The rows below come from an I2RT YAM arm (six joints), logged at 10 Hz.
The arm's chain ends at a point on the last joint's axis. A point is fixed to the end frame.
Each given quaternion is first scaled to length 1.
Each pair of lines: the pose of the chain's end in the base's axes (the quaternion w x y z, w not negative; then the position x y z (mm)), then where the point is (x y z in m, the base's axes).
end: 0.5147 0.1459 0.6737 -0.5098 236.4 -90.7 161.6
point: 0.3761 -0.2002 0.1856
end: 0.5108 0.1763 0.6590 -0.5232 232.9 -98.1 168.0
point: 0.3645 -0.2162 0.1971
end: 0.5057 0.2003 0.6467 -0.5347 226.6 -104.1 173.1
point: 0.3509 -0.2289 0.2058
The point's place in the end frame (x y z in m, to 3 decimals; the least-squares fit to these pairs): -0.044 0.040 0.169
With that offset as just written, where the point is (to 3 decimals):
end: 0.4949 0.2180 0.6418 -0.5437 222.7 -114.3 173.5
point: 0.341 -0.245 0.206
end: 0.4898 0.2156 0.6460 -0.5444 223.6 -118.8 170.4
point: 0.342 -0.250 0.201
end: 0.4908 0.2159 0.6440 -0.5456 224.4 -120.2 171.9
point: 0.343 -0.251 0.204
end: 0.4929 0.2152 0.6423 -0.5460 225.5 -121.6 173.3
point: 0.344 -0.252 0.206
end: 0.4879 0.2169 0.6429 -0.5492 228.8 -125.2 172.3
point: 0.346 -0.257 0.204
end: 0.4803 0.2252 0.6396 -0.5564 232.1 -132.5 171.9
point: 0.346 -0.267 0.204
